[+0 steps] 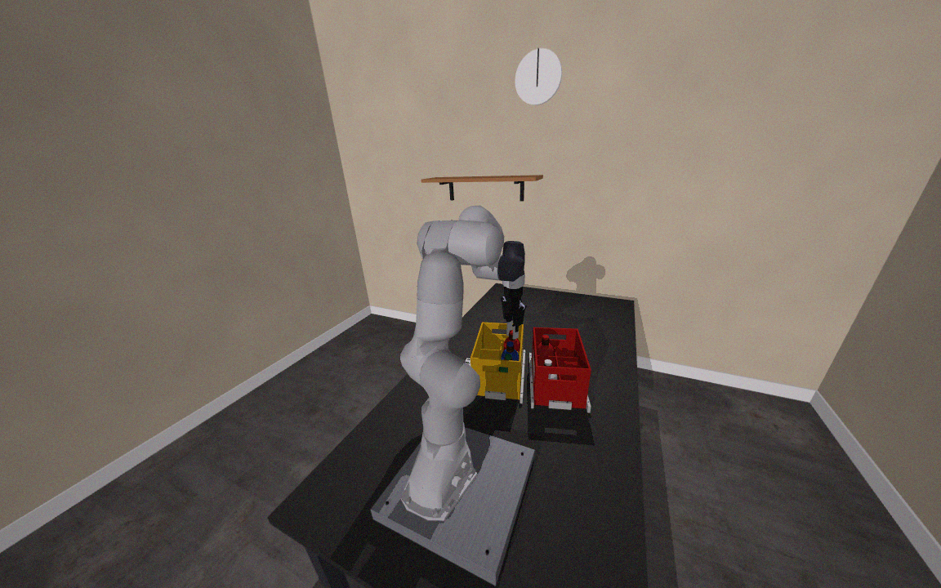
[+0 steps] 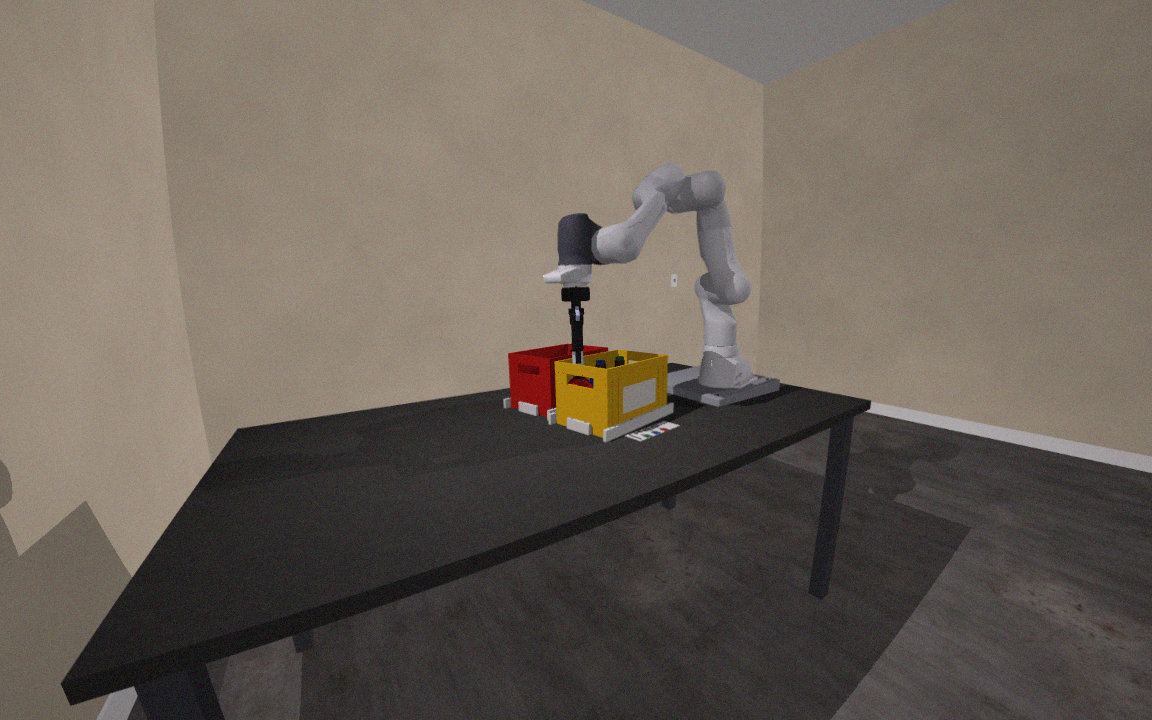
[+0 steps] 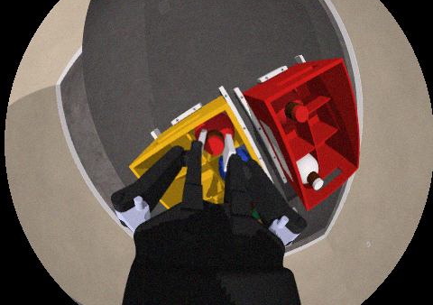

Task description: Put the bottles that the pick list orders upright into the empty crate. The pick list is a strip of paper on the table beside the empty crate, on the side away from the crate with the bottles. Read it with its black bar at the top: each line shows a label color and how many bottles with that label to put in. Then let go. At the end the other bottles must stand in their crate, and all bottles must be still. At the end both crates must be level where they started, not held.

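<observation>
My hand is 90 mm past the blue-labelled bottle, 80 mm above it and 20 mm to the left of it. From my hand the other things lie so: green-labelled bottle (170 mm behind, 80 mm below, 40 mm to the right); red crate (200 mm to the right, 90 mm below, 60 mm behind); yellow crate (100 mm behind, 90 mm below, 30 mm to the left).
</observation>
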